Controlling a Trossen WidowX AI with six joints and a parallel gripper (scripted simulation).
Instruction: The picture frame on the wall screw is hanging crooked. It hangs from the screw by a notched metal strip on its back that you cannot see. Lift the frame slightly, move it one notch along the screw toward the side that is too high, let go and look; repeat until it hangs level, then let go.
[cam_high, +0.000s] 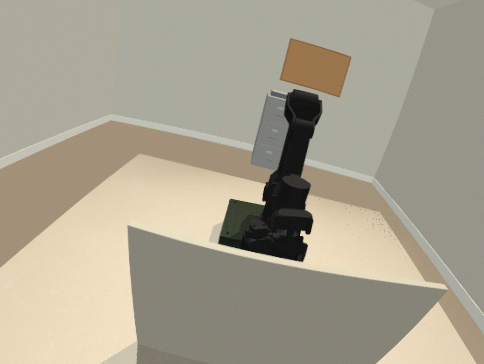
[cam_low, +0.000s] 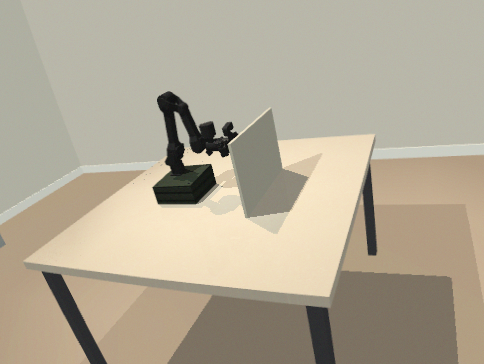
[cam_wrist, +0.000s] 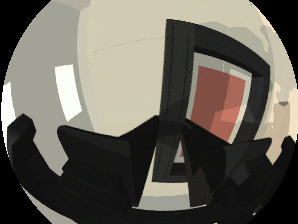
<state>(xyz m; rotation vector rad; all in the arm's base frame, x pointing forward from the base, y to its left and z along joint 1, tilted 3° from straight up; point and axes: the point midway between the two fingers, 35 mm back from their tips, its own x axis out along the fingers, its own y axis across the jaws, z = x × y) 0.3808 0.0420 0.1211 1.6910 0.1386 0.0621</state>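
The picture frame is 50 mm below my gripper tip and 10 mm to the left of it. The rest, counted from my gripper tip: wall panel 70 mm below, 20 mm ahead.
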